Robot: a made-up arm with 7 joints. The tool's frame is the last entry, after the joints. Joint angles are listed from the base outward.
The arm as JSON. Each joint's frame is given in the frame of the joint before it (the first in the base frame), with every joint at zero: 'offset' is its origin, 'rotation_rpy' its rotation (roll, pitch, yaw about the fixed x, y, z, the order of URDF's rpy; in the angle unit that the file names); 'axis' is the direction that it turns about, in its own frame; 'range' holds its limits. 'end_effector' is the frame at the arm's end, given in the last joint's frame.
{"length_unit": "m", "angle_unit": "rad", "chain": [
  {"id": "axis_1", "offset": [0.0, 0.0, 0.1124], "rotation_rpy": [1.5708, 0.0, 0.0], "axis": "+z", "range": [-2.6, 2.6]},
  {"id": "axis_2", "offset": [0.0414, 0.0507, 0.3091], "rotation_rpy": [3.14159, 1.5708, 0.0], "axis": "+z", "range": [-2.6, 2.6]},
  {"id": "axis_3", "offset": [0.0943, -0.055, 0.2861], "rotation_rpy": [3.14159, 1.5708, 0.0], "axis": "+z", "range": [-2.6, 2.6]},
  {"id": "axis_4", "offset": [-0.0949, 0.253, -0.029], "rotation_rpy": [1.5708, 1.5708, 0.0], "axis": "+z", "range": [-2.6, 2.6]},
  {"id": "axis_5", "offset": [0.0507, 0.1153, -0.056], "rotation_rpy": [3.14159, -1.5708, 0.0], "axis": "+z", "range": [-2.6, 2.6]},
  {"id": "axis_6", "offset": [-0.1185, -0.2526, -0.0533], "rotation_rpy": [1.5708, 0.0, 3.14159], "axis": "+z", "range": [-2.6, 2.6]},
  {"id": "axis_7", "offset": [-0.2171, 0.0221, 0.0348], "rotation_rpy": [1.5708, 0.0, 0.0], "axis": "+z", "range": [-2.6, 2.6]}
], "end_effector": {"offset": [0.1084, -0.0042, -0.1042], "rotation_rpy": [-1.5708, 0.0, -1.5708]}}
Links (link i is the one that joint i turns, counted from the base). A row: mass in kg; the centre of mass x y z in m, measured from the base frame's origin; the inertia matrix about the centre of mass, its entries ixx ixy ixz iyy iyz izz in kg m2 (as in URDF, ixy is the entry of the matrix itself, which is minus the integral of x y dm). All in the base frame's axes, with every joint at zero. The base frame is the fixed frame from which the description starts. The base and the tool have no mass.
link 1: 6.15; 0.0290 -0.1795 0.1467; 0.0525 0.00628 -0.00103 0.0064 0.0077 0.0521
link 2: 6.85; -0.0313 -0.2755 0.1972; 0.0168 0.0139 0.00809 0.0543 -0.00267 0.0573
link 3: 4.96; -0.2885 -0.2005 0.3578; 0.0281 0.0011 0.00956 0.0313 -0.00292 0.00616
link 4: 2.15; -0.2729 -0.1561 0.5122; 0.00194 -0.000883 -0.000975 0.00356 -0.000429 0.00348
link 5: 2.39; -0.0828 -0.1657 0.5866; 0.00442 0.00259 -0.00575 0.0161 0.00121 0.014
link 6: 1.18; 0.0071 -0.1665 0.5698; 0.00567 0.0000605 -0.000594 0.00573 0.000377 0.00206
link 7: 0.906; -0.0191 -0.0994 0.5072; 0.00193 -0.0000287 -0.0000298 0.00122 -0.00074 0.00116
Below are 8 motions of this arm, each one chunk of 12 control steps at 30 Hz.
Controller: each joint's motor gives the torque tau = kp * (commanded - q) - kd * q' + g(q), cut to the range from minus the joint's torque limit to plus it. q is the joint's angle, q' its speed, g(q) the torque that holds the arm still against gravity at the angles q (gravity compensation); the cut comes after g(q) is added. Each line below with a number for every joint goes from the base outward.
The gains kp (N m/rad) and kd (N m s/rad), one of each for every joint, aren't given. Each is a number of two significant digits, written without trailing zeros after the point. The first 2 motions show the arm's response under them.
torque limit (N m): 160 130 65 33 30 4.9 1.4
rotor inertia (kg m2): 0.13 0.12 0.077 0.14 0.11 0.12 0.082
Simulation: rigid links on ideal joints. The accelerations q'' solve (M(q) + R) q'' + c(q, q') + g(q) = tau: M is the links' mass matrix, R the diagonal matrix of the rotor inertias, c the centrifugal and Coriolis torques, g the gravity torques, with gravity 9.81 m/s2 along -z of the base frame. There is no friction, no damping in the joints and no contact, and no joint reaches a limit. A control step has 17 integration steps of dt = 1/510 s. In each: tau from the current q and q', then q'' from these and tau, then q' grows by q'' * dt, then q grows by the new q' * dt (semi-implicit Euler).
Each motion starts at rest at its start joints. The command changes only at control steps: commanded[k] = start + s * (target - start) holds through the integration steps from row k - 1 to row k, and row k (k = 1, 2, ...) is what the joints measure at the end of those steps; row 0 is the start. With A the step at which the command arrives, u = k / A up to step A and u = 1 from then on. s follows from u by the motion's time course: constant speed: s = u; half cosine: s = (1 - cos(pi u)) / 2; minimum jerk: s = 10 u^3 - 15 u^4 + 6 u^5; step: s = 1 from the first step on.
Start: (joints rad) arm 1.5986 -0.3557 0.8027 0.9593 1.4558 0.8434 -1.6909
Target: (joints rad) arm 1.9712 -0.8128 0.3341 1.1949 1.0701 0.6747 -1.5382
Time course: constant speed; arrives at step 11
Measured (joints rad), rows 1 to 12:
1: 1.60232 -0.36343 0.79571 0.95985 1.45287 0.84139 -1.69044
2: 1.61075 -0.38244 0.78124 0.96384 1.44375 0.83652 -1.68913
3: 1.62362 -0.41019 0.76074 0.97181 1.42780 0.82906 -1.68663
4: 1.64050 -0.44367 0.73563 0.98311 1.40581 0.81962 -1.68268
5: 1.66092 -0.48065 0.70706 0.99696 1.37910 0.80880 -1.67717
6: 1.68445 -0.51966 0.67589 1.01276 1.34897 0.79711 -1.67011
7: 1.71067 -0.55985 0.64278 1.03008 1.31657 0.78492 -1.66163
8: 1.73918 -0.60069 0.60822 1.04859 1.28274 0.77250 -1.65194
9: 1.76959 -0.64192 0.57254 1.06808 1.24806 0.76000 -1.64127
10: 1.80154 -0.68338 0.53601 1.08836 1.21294 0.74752 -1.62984
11: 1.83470 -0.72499 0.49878 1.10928 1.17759 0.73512 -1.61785
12: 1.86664 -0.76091 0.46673 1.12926 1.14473 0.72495 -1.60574
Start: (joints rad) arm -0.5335 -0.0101 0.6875 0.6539 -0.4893 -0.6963 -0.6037
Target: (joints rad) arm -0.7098 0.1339 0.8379 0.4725 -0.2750 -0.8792 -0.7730
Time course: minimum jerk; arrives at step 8
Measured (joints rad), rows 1 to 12:
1: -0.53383 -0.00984 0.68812 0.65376 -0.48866 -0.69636 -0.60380
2: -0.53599 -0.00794 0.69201 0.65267 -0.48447 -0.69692 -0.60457
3: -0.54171 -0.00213 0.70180 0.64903 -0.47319 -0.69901 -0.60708
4: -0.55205 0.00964 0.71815 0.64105 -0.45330 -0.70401 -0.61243
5: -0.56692 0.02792 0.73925 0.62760 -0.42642 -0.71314 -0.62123
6: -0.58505 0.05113 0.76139 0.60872 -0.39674 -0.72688 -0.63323
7: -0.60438 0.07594 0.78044 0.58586 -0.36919 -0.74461 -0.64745
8: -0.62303 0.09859 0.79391 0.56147 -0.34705 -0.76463 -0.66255
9: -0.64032 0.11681 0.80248 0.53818 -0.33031 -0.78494 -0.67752
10: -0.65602 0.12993 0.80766 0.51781 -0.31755 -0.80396 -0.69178
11: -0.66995 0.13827 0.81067 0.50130 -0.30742 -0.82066 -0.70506
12: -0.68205 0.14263 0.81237 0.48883 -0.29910 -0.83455 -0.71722
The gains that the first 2 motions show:
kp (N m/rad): 230 330 150 120 64 15 5.6
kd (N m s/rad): 32 28 25 18 7.7 3.2 1.3
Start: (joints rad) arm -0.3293 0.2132 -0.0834 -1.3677 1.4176 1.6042 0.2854
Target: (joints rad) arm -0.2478 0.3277 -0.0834 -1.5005 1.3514 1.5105 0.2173
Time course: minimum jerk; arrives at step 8
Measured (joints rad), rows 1 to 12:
1: -0.32929 0.21339 -0.08346 -1.36794 1.41750 1.60406 0.28542
2: -0.32915 0.21482 -0.08388 -1.36962 1.41675 1.60311 0.28552
3: -0.32843 0.21933 -0.08499 -1.37444 1.41430 1.60031 0.28564
4: -0.32634 0.22855 -0.08683 -1.38353 1.40919 1.59498 0.28548
5: -0.32202 0.24285 -0.08904 -1.39680 1.40113 1.58725 0.28450
6: -0.31490 0.26096 -0.09094 -1.41285 1.39087 1.57807 0.28213
7: -0.30509 0.28025 -0.09180 -1.42943 1.38002 1.56879 0.27798
8: -0.29338 0.29788 -0.09120 -1.44448 1.37040 1.56055 0.27205
9: -0.28108 0.31215 -0.08932 -1.45715 1.36312 1.55369 0.26478
10: -0.26948 0.32267 -0.08671 -1.46751 1.35827 1.54792 0.25684
11: -0.25947 0.32977 -0.08393 -1.47583 1.35540 1.54288 0.24884
12: -0.25151 0.33405 -0.08141 -1.48239 1.35388 1.53836 0.24131

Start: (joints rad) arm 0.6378 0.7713 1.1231 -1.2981 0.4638 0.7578 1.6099
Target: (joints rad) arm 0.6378 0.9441 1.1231 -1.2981 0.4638 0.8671 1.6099
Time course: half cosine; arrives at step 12
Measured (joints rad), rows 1 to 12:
1: 0.63760 0.77198 1.12296 -1.29787 0.46369 0.75800 1.60989
2: 0.63687 0.77462 1.12245 -1.29712 0.46335 0.75888 1.60989
3: 0.63547 0.78019 1.12151 -1.29590 0.46280 0.76093 1.60991
4: 0.63351 0.78917 1.12021 -1.29437 0.46214 0.76450 1.60998
5: 0.63123 0.80158 1.11873 -1.29276 0.46147 0.76973 1.61012
6: 0.62899 0.81707 1.11727 -1.29132 0.46089 0.77654 1.61035
7: 0.62715 0.83492 1.11605 -1.29026 0.46049 0.78468 1.61065
8: 0.62604 0.85418 1.11529 -1.28979 0.46033 0.79375 1.61099
9: 0.62591 0.87371 1.11515 -1.29003 0.46046 0.80321 1.61133
10: 0.62688 0.89232 1.11574 -1.29106 0.46088 0.81249 1.61161
11: 0.62898 0.90880 1.11709 -1.29286 0.46160 0.82099 1.61177
12: 0.63210 0.92207 1.11913 -1.29535 0.46256 0.82817 1.61177

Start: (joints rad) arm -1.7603 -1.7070 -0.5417 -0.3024 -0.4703 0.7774 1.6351
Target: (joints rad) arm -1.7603 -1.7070 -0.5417 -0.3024 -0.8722 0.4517 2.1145
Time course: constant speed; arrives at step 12
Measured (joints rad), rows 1 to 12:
1: -1.76003 -1.70671 -0.54242 -0.30219 -0.47440 0.77601 1.63648
2: -1.75985 -1.70623 -0.54370 -0.30192 -0.48480 0.77183 1.64106
3: -1.75989 -1.70575 -0.54509 -0.30168 -0.50109 0.76445 1.64965
4: -1.76010 -1.70539 -0.54628 -0.30148 -0.52224 0.75400 1.66246
5: -1.76039 -1.70523 -0.54713 -0.30134 -0.54718 0.74079 1.67935
6: -1.76066 -1.70525 -0.54760 -0.30124 -0.57495 0.72520 1.69997
7: -1.76088 -1.70542 -0.54772 -0.30118 -0.60476 0.70760 1.72392
8: -1.76102 -1.70569 -0.54756 -0.30114 -0.63601 0.68832 1.75074
9: -1.76109 -1.70600 -0.54720 -0.30114 -0.66823 0.66765 1.78002
10: -1.76110 -1.70631 -0.54670 -0.30115 -0.70108 0.64581 1.81137
11: -1.76107 -1.70659 -0.54615 -0.30119 -0.73432 0.62301 1.84443
12: -1.76102 -1.70682 -0.54558 -0.30124 -0.76778 0.59940 1.87890

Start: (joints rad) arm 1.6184 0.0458 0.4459 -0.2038 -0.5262 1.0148 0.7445
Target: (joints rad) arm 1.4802 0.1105 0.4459 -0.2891 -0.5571 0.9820 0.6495
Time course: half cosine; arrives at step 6
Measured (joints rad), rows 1 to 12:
1: 1.61765 0.04628 0.44655 -0.20408 -0.52663 1.01497 0.74451
2: 1.61446 0.04848 0.44883 -0.20562 -0.52874 1.01569 0.74434
3: 1.60738 0.05365 0.45286 -0.20971 -0.53367 1.01715 0.74341
4: 1.59596 0.06226 0.45778 -0.21711 -0.54127 1.01897 0.74086
5: 1.58111 0.07357 0.46214 -0.22757 -0.55003 1.02023 0.73599
6: 1.56488 0.08567 0.46436 -0.23974 -0.55753 1.01981 0.72857
7: 1.54918 0.09653 0.46394 -0.25175 -0.56181 1.01698 0.71907
8: 1.53482 0.10501 0.46159 -0.26227 -0.56267 1.01194 0.70849
9: 1.52202 0.11086 0.45808 -0.27078 -0.56118 1.00554 0.69782
10: 1.51079 0.11430 0.45403 -0.27724 -0.55854 0.99874 0.68780
11: 1.50109 0.11578 0.44992 -0.28180 -0.55565 0.99236 0.67889
12: 1.49284 0.11584 0.44605 -0.28479 -0.55307 0.98694 0.67131

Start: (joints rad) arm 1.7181 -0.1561 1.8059 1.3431 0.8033 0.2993 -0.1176
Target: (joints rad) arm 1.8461 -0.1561 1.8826 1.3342 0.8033 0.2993 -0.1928
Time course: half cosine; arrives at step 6
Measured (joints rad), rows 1 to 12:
1: 1.71855 -0.15621 1.80608 1.34263 0.80336 0.29921 -0.11782
2: 1.72068 -0.15648 1.80699 1.34087 0.80359 0.29876 -0.11885
3: 1.72591 -0.15677 1.80937 1.33760 0.80403 0.29761 -0.12141
4: 1.73514 -0.15690 1.81378 1.33339 0.80457 0.29570 -0.12586
5: 1.74822 -0.15678 1.82029 1.32943 0.80500 0.29333 -0.13206
6: 1.76385 -0.15640 1.82841 1.32704 0.80507 0.29113 -0.13930
7: 1.78027 -0.15598 1.83731 1.32676 0.80466 0.28977 -0.14667
8: 1.79612 -0.15571 1.84624 1.32814 0.80388 0.28957 -0.15357
9: 1.81054 -0.15559 1.85469 1.33046 0.80295 0.29050 -0.15974
10: 1.82302 -0.15559 1.86230 1.33314 0.80207 0.29230 -0.16507
11: 1.83333 -0.15564 1.86887 1.33575 0.80138 0.29460 -0.16960
12: 1.84145 -0.15572 1.87431 1.33799 0.80093 0.29709 -0.17341

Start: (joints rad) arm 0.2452 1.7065 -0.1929 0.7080 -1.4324 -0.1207 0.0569
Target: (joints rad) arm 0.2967 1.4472 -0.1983 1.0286 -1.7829 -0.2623 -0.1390
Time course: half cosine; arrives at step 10
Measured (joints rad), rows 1 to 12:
1: 0.24576 1.70571 -0.19314 0.70900 -1.43404 -0.12128 0.05684
2: 0.24788 1.70214 -0.19407 0.71318 -1.44082 -0.12376 0.05639
3: 0.25208 1.69353 -0.19584 0.72250 -1.45562 -0.12930 0.05489
4: 0.25816 1.67826 -0.19827 0.73818 -1.47947 -0.13837 0.05149
5: 0.26545 1.65569 -0.20093 0.76051 -1.51163 -0.15059 0.04538
6: 0.27297 1.62639 -0.20325 0.78877 -1.54993 -0.16494 0.03600
7: 0.27966 1.59212 -0.20470 0.82134 -1.59121 -0.17993 0.02323
8: 0.28457 1.55563 -0.20489 0.85583 -1.63176 -0.19392 0.00749
9: 0.28705 1.52026 -0.20366 0.88941 -1.66784 -0.20544 -0.01028
10: 0.28686 1.48948 -0.20113 0.91923 -1.69613 -0.21334 -0.02875
11: 0.28483 1.46548 -0.19795 0.94379 -1.71575 -0.21752 -0.04661
12: 0.28246 1.44844 -0.19499 0.96342 -1.72873 -0.21901 -0.06297

